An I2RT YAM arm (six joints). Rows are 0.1 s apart.
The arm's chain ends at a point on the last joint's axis. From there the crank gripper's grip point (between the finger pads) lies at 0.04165 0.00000 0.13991 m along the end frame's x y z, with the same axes.
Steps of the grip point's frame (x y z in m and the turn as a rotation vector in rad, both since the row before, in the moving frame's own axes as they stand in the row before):
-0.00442 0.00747 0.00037 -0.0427 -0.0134 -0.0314
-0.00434 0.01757 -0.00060 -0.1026 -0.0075 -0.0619
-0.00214 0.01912 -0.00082 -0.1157 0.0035 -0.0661
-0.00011 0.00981 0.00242 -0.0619 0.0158 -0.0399
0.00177 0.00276 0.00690 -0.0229 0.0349 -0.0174
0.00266 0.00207 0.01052 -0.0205 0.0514 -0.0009
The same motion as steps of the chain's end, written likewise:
-0.00262 0.00276 -0.00008 -0.0427 -0.0134 -0.0314
-0.00366 0.00577 -0.00030 -0.1026 -0.0075 -0.0619
-0.00307 0.00575 0.00010 -0.1157 0.0035 -0.0661
-0.00245 0.00288 0.00331 -0.0619 0.0158 -0.0399
-0.00311 0.00034 0.00847 -0.0229 0.0349 -0.0174
-0.00447 -0.00073 0.01287 -0.0205 0.0514 -0.0009

